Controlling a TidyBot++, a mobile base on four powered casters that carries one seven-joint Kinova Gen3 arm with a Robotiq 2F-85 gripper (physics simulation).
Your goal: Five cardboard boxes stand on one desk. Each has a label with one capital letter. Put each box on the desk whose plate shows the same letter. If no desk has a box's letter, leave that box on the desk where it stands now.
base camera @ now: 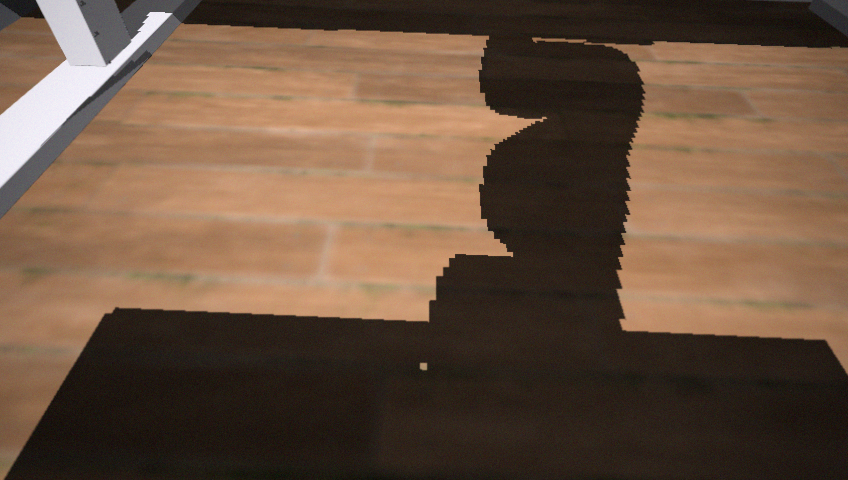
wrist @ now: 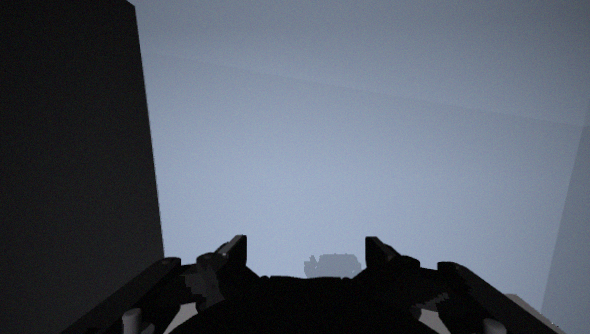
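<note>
My gripper is open in the wrist view, its two dark fingertips wide apart at the bottom middle. Nothing is between them; behind them is a pale blue-grey wall. No cardboard box, letter label, desk top or letter plate shows in either view. In the base camera view a white leg stands on a long white foot bar at the upper left; they look like part of a desk frame.
The wall fills most of the wrist view. A tall dark panel stands at its left. The base camera view shows wooden floor with dark shadows across it. A grey edge shows at the top right.
</note>
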